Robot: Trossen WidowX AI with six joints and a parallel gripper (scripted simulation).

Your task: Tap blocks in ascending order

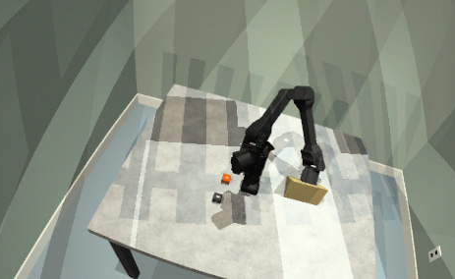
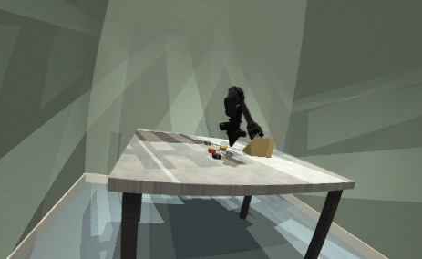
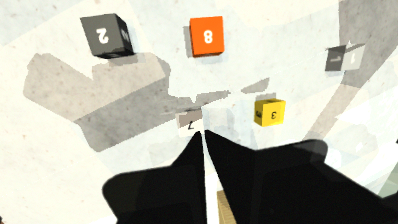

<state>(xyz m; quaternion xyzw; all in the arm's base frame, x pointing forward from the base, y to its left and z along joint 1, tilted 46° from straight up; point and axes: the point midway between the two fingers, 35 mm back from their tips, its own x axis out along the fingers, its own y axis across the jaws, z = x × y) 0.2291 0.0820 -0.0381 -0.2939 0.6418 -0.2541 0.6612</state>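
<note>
Now: the white block 10 mm to the left of my gripper tip and 40 mm below it. Round my gripper tip: yellow block 100 mm to the right, 40 mm below; then dark block 100 mm ahead, 80 mm to the left, 40 mm below; then orange block 90 mm ahead, 20 mm to the right, 40 mm below.
</note>
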